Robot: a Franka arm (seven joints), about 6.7 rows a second.
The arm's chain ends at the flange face. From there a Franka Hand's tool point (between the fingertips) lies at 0.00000 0.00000 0.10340 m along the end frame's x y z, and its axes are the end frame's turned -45 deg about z.
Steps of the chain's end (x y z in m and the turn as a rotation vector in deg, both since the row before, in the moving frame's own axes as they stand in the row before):
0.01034, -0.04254, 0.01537, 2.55, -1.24, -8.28
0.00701, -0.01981, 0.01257, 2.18, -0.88, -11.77
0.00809, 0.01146, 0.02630, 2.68, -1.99, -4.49
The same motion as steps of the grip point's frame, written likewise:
0.03871, -0.02771, 0.01524, 2.68, 0.93, -8.28
0.02021, -0.01310, 0.01248, 2.16, 0.92, -11.77
-0.00174, 0.00784, 0.02612, 3.30, 0.49, -4.49

